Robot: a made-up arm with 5 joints. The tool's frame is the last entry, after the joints.
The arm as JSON. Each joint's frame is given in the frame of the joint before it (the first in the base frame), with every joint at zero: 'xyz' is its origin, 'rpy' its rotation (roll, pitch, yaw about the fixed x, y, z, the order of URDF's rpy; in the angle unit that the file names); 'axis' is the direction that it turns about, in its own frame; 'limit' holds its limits. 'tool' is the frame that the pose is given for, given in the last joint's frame.
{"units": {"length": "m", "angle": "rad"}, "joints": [
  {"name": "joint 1", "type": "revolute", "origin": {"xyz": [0.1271, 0.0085, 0.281], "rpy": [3.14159, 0.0, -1.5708]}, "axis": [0.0, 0.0, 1.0], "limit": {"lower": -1.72, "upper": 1.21}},
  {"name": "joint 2", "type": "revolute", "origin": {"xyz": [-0.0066, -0.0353, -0.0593], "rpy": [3.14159, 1.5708, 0.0]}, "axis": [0.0, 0.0, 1.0], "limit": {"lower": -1.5, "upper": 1.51}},
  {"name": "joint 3", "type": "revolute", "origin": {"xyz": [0.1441, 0.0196, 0.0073], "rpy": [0.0, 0.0, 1.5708]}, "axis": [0.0, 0.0, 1.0], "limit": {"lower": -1.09, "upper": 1.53}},
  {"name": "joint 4", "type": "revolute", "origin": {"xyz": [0.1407, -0.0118, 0.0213], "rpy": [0.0, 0.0, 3.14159]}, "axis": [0.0, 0.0, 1.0], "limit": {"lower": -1.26, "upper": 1.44}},
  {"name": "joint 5", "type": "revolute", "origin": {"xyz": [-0.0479, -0.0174, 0.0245], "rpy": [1.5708, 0.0, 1.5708]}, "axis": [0.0, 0.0, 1.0], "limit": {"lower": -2.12, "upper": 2.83}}
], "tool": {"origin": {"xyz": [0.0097, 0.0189, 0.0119], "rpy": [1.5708, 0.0, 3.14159]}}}
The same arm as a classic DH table. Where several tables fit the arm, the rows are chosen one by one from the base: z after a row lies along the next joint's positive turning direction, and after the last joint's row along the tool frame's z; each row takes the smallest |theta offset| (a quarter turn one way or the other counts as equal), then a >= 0, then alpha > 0; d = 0 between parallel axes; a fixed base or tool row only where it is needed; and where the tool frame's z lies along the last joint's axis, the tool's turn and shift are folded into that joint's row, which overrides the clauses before.
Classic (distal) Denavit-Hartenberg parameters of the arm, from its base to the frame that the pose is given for. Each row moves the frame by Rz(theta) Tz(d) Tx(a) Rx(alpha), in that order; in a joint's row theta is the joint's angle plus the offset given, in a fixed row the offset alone. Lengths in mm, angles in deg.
base (fixed): theta_offset 3.83; d 0; a 127.4; alpha 180
joint 1: theta_offset 3.83; d -340.3; a 35.3; alpha 90
joint 2: theta_offset -82.25; d 0; a 145.4; alpha 0
joint 3: theta_offset 77.46; d 0; a 141.2; alpha 0
joint 4: theta_offset -85.21; d 59.7; a -17.4; alpha 90
joint 5: theta_offset 0; d -36; a 9.7; alpha -90
tool (fixed): theta_offset -180; d 18.9; a 0; alpha 0
Joint limits (deg, base to tool): -98.55..69.33 -85.94..86.52 -62.45..87.66 -72.19..82.51 -121.47..162.15

